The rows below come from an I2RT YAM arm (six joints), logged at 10 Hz.
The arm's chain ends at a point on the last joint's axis. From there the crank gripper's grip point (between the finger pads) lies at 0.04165 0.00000 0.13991 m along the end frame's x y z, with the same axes.
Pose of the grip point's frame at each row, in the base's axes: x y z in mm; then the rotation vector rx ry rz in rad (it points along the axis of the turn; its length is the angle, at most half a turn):
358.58 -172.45 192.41 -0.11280 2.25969 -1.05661
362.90 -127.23 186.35 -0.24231 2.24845 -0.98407
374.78 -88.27 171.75 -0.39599 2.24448 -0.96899
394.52 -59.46 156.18 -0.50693 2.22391 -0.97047
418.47 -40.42 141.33 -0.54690 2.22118 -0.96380
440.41 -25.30 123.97 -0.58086 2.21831 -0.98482
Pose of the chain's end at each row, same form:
310.84 -66.20 280.39 -0.11280 2.25969 -1.05661
305.19 -28.17 276.72 -0.24231 2.24845 -0.98407
311.77 7.42 262.21 -0.39599 2.24448 -0.96899
326.97 34.51 245.15 -0.50693 2.22391 -0.97047
349.65 52.34 230.60 -0.54690 2.22118 -0.96380
371.64 68.75 211.91 -0.58086 2.21831 -0.98482

